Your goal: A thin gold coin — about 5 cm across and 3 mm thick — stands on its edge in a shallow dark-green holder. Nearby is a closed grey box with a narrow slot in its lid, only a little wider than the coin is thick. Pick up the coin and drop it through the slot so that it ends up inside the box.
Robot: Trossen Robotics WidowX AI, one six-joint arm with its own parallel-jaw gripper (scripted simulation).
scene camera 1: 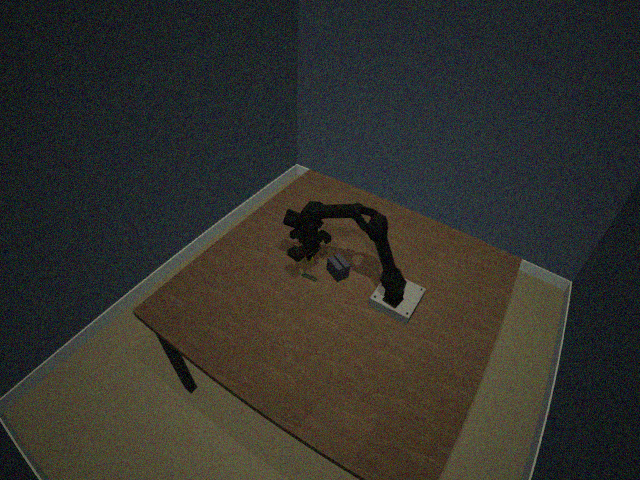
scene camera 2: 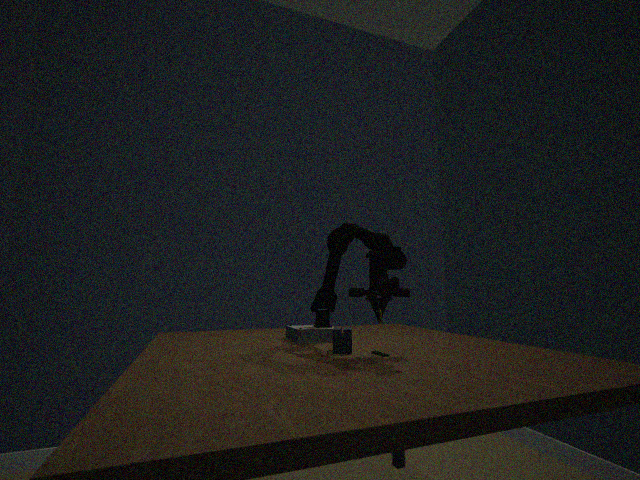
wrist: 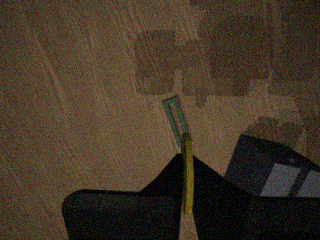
Labels:
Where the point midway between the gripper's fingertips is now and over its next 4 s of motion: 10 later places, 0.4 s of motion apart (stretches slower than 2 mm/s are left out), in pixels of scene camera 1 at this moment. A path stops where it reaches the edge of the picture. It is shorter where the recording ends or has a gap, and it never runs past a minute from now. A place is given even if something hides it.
The gripper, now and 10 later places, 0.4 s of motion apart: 309,259; 310,259; 316,257; 323,255; 330,255; 337,256; 338,256; 339,256; 339,256; 339,256; 339,258

